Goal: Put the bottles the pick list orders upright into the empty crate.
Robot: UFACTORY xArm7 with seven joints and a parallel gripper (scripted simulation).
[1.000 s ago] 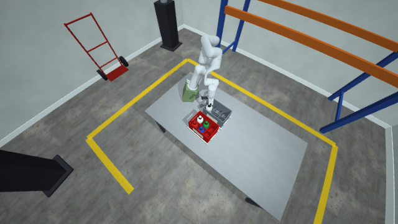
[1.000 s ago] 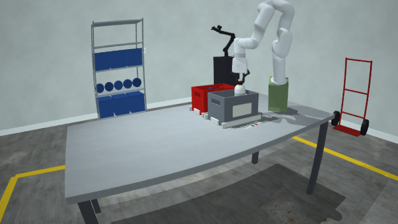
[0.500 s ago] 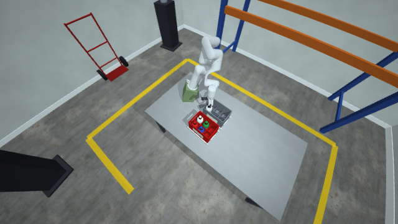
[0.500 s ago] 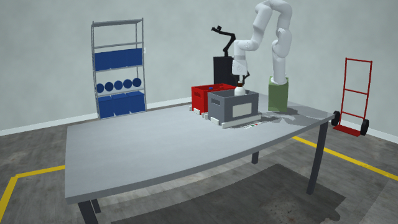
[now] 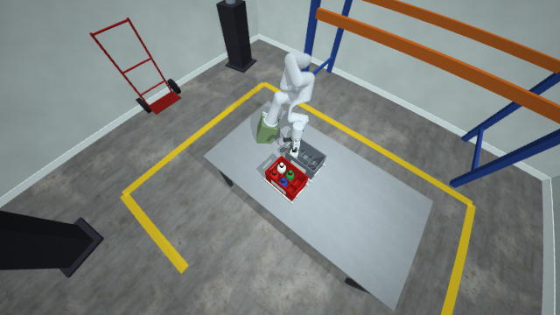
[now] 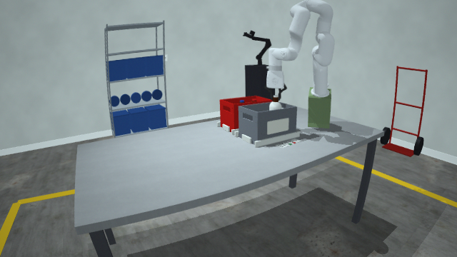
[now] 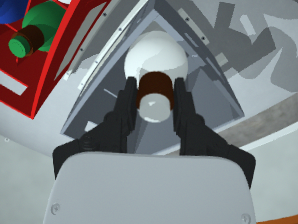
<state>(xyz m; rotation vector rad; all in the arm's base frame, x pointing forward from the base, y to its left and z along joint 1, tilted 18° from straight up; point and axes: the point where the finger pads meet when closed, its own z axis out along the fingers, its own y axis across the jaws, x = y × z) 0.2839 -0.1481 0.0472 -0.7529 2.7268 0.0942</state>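
My hand is 7 cm above the white-label bottle. Also, from my hand: red crate 4 cm ahead, 20 cm to the right, 13 cm below; grey crate 10 cm ahead, 3 cm to the left, 13 cm below; green-labelled bottle 6 cm ahead, 16 cm to the right, 13 cm below.
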